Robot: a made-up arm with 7 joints.
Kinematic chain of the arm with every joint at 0, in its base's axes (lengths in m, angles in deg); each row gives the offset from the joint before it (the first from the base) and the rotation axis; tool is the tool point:
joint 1: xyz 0 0 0 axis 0 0.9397 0.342
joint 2: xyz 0 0 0 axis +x
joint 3: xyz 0 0 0 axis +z
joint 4: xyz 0.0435 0 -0.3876 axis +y
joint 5: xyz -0.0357 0 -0.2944 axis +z
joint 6: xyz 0 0 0 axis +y
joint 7: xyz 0 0 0 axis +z
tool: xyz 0 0 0
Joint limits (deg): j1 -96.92..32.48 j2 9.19..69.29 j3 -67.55..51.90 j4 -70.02..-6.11 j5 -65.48..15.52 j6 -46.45..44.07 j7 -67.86..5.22
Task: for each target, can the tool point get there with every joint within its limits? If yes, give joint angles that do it. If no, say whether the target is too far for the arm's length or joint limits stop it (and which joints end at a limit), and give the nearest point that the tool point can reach.
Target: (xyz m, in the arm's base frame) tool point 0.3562 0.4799 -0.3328
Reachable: yes | joints -26.75 43.70 35.26 -23.20 -8.03 -20.58 -4.35
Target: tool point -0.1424 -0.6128 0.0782
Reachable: no: joint limits stop it (at a limit: joint 1, joint 2, joint 4) | nearest point 0.4407 -0.4110 0.0626 | short by 0.617 m
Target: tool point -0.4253 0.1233 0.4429
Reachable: no: joint limits stop it (at a limit: joint 1, joint 2, joint 4) | nearest point 0.1420 0.4330 0.3992 | short by 0.648 m
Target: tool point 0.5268 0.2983 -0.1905
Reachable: yes | joints -35.13 35.74 13.08 -58.62 -38.58 -37.70 -61.60
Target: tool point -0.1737 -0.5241 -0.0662
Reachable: no: joint limits stop it (at a limit: joint 1, joint 2, joint 3, joint 4) | nearest point -0.1473 -0.2006 -0.5524 | short by 0.585 m
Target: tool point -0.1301 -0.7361 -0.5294
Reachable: no: too far | nearest point -0.1473 -0.2006 -0.5524 | short by 0.536 m
